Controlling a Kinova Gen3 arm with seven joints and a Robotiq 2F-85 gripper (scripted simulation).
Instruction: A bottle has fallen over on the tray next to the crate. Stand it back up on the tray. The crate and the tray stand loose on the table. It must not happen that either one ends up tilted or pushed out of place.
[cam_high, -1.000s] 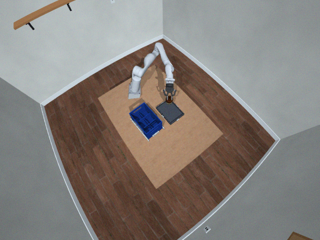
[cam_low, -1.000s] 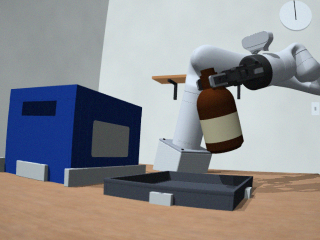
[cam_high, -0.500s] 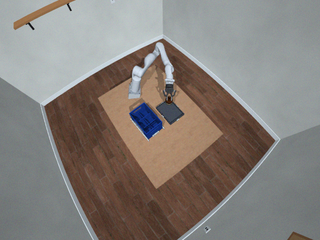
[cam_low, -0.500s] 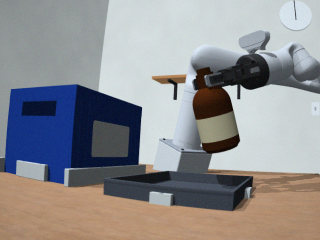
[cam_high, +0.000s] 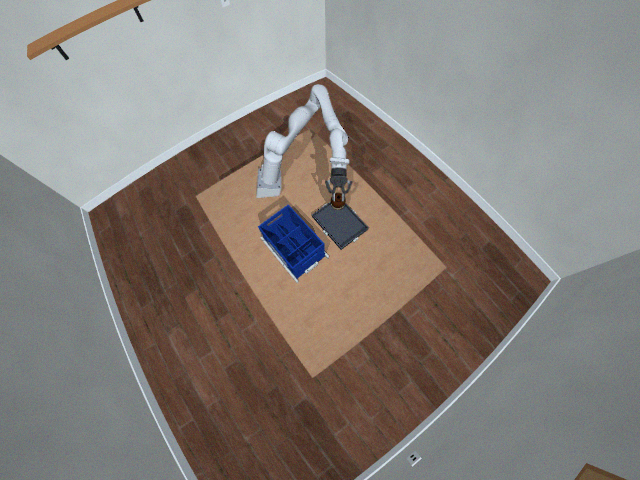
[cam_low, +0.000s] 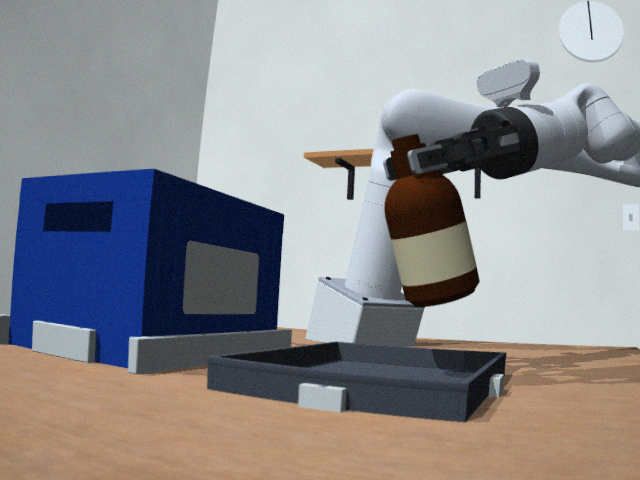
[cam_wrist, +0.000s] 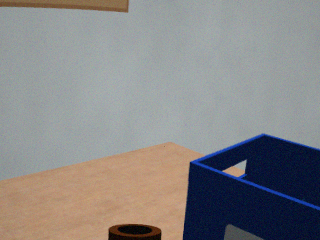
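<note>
My hand is 1 cm past the brown bottle, 1 cm to the right of it and 5 cm above it. From my hand the other things lie so: blue crate (3 cm behind, 29 cm to the right, 12 cm below); tray (3 cm ahead, 1 cm to the right, 19 cm below).
</note>
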